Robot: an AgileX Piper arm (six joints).
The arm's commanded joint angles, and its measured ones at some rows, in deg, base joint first. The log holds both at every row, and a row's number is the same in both.
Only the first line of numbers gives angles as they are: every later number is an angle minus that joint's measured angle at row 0.
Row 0, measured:
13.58, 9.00, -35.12, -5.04, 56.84, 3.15
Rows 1 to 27, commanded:
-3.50, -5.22, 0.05, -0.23, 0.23, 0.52
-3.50, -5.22, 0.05, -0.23, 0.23, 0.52
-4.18, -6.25, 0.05, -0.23, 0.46, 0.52
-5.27, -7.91, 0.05, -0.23, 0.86, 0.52
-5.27, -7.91, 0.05, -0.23, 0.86, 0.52
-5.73, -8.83, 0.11, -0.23, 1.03, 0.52
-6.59, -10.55, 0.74, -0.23, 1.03, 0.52
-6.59, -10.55, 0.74, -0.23, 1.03, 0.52
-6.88, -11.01, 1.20, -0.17, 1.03, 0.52
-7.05, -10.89, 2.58, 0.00, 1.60, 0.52
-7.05, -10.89, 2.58, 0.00, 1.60, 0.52
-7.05, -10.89, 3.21, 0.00, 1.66, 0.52
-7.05, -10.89, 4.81, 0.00, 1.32, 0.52
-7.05, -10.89, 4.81, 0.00, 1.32, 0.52
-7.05, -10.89, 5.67, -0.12, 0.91, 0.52
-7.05, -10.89, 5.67, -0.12, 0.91, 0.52
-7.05, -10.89, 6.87, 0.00, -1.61, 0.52
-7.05, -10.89, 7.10, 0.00, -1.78, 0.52
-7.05, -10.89, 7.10, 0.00, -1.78, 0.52
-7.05, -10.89, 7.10, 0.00, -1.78, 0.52
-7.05, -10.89, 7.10, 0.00, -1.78, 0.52
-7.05, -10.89, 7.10, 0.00, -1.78, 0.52
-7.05, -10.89, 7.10, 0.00, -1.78, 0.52
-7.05, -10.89, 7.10, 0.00, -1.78, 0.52
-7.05, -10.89, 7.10, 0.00, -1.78, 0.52
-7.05, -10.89, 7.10, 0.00, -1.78, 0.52
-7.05, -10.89, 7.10, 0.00, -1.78, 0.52
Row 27, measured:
-6.88, -9.34, 7.10, 0.00, -1.15, 0.06
